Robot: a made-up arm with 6 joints.
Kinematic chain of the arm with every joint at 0, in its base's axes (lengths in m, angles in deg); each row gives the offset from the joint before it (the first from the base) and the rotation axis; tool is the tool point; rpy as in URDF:
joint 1: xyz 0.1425 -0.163 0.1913 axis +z
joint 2: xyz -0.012 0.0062 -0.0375 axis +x
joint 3: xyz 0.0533 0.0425 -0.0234 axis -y
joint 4: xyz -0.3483 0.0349 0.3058 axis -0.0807 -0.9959 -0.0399
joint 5: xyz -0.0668 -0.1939 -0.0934 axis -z
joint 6: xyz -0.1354 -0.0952 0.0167 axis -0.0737 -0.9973 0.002
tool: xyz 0.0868 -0.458 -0.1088 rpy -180 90 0
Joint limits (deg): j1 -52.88..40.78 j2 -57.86..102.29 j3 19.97..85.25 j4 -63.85..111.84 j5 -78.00..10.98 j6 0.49..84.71
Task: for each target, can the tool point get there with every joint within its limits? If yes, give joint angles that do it. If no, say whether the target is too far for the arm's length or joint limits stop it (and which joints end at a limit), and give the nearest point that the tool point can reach.
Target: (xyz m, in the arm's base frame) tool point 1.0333 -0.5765 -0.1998
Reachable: no: joint limits stop it (at a limit: joint 1, joint 3, joint 4, joint 6) | nearest point 0.6144 -0.5735 -0.0915 | short by 0.433 m
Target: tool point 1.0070 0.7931 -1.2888
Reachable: no: too far | nearest point 0.4611 0.4133 -0.5281 | short by 1.010 m
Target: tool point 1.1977 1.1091 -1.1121
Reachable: no: too far | nearest point 0.5325 0.5086 -0.4070 | short by 1.140 m
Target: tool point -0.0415 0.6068 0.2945
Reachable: no: joint limits stop it (at a limit: joint 1, joint 2, joint 5) | nearest point -0.1684 0.5844 0.5293 | short by 0.268 m
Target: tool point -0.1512 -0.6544 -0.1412
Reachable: yes | joints 2.45 45.11 53.87 12.30 -41.62 72.25
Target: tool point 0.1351 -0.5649 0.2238
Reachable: yes | joints -7.09 -31.21 50.00 -33.77 -62.14 8.78
